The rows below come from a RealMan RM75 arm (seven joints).
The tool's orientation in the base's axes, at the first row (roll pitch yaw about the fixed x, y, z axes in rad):
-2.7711, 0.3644, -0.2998
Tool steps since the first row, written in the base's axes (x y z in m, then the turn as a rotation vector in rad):
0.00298, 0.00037, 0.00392, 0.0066, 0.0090, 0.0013
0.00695, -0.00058, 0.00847, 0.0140, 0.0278, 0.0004
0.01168, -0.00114, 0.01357, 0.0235, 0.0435, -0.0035
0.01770, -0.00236, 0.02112, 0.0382, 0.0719, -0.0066
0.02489, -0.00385, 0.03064, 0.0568, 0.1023, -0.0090
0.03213, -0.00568, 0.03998, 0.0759, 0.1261, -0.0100
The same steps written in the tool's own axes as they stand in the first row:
0.00116, -0.00283, -0.00388, 0.0029, -0.0107, 0.0015
0.00335, -0.00514, -0.00910, 0.0047, -0.0294, 0.0090
0.00590, -0.00827, -0.01478, 0.0102, -0.0453, 0.0174
0.00892, -0.01219, -0.02317, 0.0166, -0.0743, 0.0296
0.01236, -0.01700, -0.03363, 0.0257, -0.1068, 0.0413
0.01600, -0.02149, -0.04410, 0.0365, -0.1344, 0.0487

